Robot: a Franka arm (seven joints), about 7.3 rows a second.
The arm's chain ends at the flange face. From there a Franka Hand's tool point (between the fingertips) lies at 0.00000 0.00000 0.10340 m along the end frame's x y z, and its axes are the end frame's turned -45 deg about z.
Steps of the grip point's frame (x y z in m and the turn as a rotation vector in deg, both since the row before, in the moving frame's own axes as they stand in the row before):
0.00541, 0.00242, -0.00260, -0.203, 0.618, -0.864
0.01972, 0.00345, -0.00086, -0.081, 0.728, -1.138
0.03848, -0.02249, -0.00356, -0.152, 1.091, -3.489
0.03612, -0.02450, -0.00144, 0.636, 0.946, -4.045
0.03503, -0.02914, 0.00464, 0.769, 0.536, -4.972
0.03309, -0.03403, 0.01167, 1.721, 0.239, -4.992
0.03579, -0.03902, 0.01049, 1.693, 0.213, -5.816
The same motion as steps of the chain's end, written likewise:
0.00449, -0.00158, -0.00259, 0.293, 0.581, -0.864
0.01536, -0.01067, -0.00085, 0.457, 0.572, -1.138
0.00976, -0.04187, -0.00354, 0.664, 0.879, -3.489
0.00789, -0.04083, -0.00142, 1.119, 0.219, -4.045
0.00453, -0.04372, 0.00465, 0.923, -0.165, -4.972
0.00133, -0.04505, 0.01172, 1.386, -1.048, -4.992
-0.00028, -0.05057, 0.01054, 1.348, -1.047, -5.816

